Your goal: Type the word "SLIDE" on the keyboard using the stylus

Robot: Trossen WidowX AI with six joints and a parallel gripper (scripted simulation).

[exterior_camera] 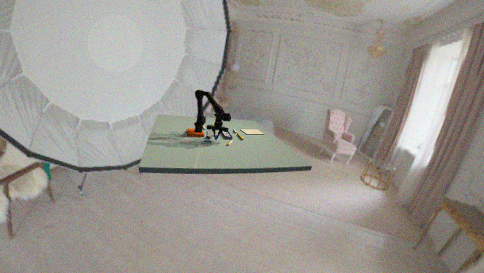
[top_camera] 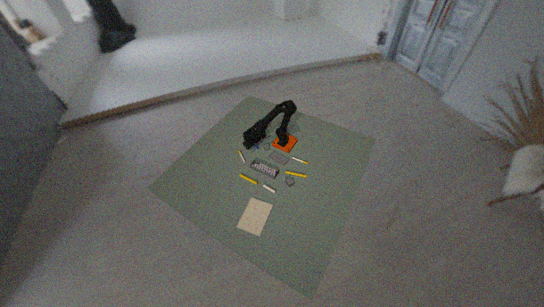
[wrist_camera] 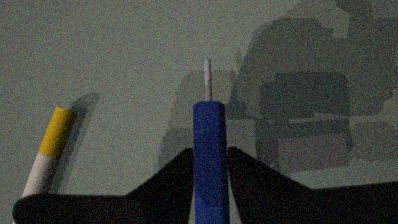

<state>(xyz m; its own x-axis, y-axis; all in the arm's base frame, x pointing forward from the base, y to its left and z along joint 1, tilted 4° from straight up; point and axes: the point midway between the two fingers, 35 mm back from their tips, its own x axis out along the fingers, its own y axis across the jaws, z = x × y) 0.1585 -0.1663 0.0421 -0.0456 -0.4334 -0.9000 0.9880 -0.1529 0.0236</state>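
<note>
Now: the grey flat plate 30 mm behind my gripper tip, 240 mm to the left of it and 40 mm below it. Round my gripper tip: whitish cylinder 230 mm ahead, 350 mm to the left, 30 mm below; then grey block 110 mm ahead, 430 mm to the left, 30 mm below; then blue stylus 10 mm to the right.
</note>
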